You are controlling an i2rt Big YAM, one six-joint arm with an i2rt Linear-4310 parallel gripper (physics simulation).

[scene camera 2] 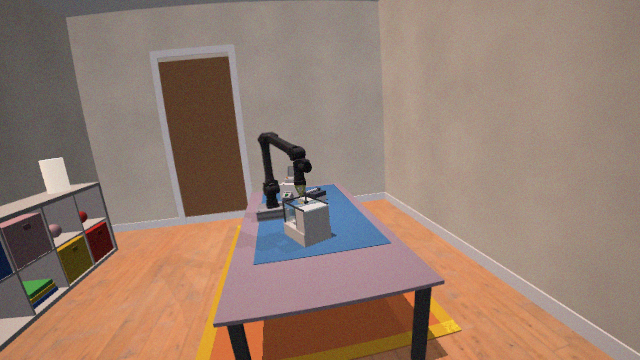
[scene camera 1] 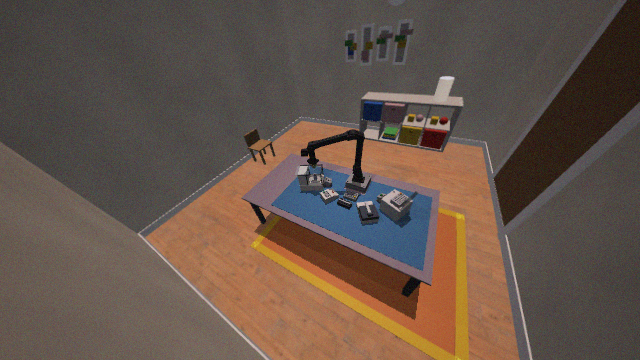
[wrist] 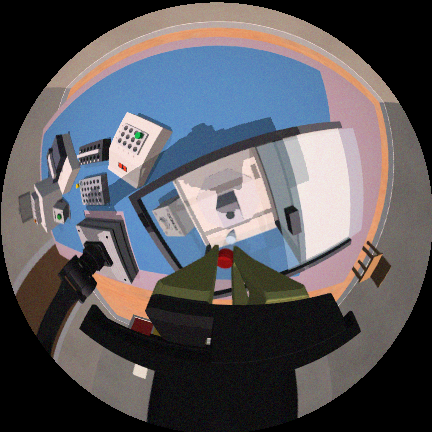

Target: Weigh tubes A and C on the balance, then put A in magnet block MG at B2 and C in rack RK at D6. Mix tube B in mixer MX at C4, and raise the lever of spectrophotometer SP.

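Frame: origin at the arm's base, x ahead, y left, z up, level; millimetres.
Seen in the pictures: gripper, between the fingertips: (scene camera 2: 300, 196) (scene camera 1: 314, 168) (wrist: 224, 251); arm's base, origin of its link: (scene camera 2: 272, 205) (scene camera 1: 358, 179) (wrist: 97, 252).
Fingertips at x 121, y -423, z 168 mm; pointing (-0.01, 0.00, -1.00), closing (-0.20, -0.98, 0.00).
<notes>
Offsets run from my fingertips to a thing's middle. "*": to the spot under its first point. Level surfaces: height alone.
My gripper (scene camera 1: 313, 165) (scene camera 2: 300, 193) (wrist: 224, 251) is shut on a red-capped tube {0 mm ahead, 4 mm right, 11 mm down} (wrist: 225, 259), whose pale lower end points down. It is over the balance (scene camera 1: 311, 185) (scene camera 2: 317, 226) (wrist: 325, 175), near its top frame; the exact height is unclear. The balance's dark holder {* 10 mm ahead, 9 mm right, 97 mm down} (wrist: 229, 201) shows inside the glass shield. A green-capped tube {146 mm ahead, 140 mm left, 172 mm down} (wrist: 138, 135) stands in a corner of the white mixer {131 mm ahead, 188 mm left, 201 mm down} (scene camera 1: 329, 196) (wrist: 117, 152). A yellow cap {106 mm ahead, 434 mm left, 187 mm down} (wrist: 77, 186) shows at the grey rack {71 mm ahead, 392 mm left, 221 mm down} (scene camera 1: 351, 196) (wrist: 94, 190). The dark magnet block {183 mm ahead, 355 mm left, 212 mm down} (scene camera 1: 344, 203) (wrist: 94, 152) lies beside the rack. Tube letters are unreadable.
A small grey box (scene camera 1: 327, 181) (wrist: 171, 219) stands beside the balance. A black-and-white device {230 mm ahead, 570 mm left, 185 mm down} (scene camera 1: 368, 212) (wrist: 65, 162) and a larger white instrument {99 mm ahead, 758 mm left, 151 mm down} (scene camera 1: 396, 206) (wrist: 49, 202) stand farther along the blue mat {237 mm down} (scene camera 1: 320, 220). The arm's base (scene camera 1: 358, 183) (wrist: 112, 245) is near the rack.
</notes>
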